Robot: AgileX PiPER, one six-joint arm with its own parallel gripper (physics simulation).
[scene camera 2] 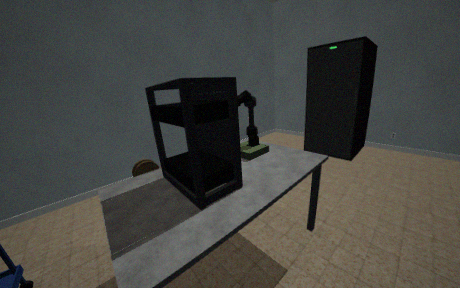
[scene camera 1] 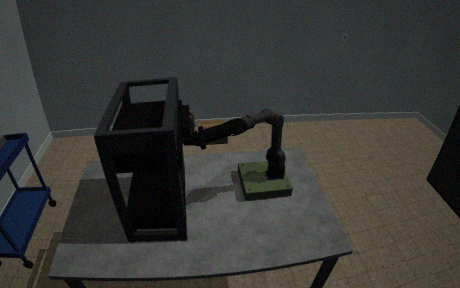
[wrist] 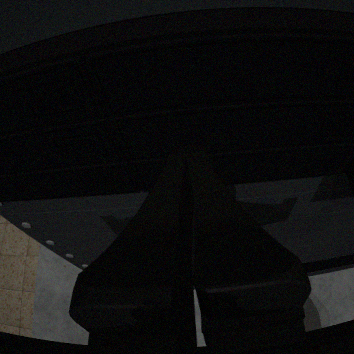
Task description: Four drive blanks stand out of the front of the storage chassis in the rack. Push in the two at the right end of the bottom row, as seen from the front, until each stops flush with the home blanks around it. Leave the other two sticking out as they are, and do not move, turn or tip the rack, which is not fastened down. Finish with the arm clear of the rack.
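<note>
The dark rack (scene camera 1: 137,133) (scene camera 2: 191,145) stands upright on the table. The storage chassis (scene camera 1: 145,114) (scene camera 2: 212,111) is a black box in its upper part. In scene camera 1 a dark block (scene camera 1: 185,116) stands out of the rack's front; I cannot tell which blank it is. My gripper (scene camera 1: 185,142) (wrist: 188,164) is shut, its fingertips together at the dark chassis front in the wrist view. Whether they touch it, and which blank they are at, is too dark to tell. The individual blanks and how far each stands out cannot be made out. Scene camera 2 sees the rack from behind.
The arm stands on a green base block (scene camera 1: 255,187) (scene camera 2: 256,151) on the grey table (scene camera 1: 225,250) (scene camera 2: 265,175), in front of the rack. A blue cart (scene camera 1: 25,210) stands at the left. A black cabinet (scene camera 1: 450,160) (scene camera 2: 332,100) stands beyond the table. A brown round object (scene camera 2: 144,166) shows behind the table.
</note>
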